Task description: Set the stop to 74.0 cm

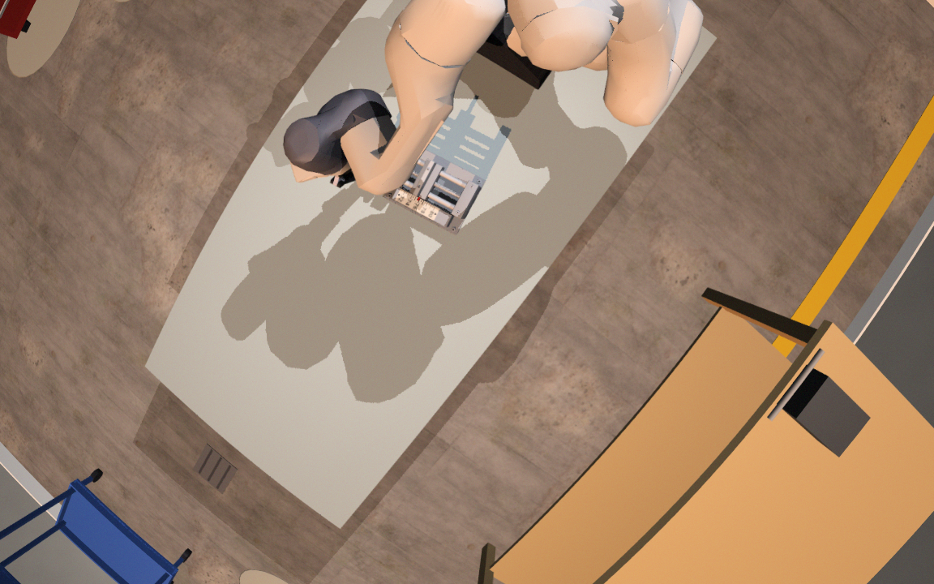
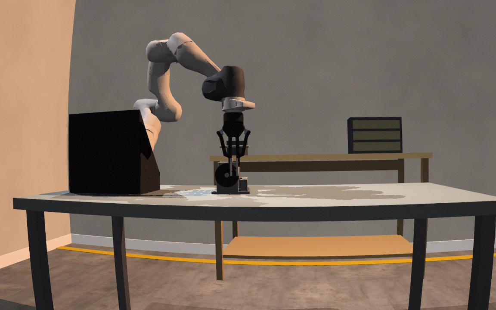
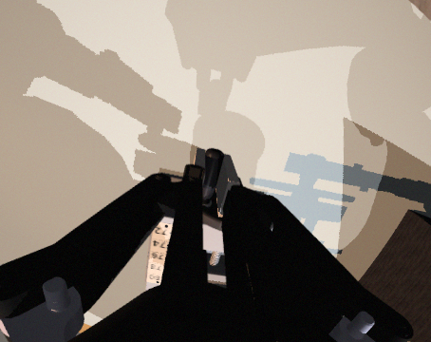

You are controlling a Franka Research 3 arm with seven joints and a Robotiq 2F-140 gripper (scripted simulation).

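My hand is 1 cm past the black handwheel, 2 cm to the right of it and 2 cm above it.
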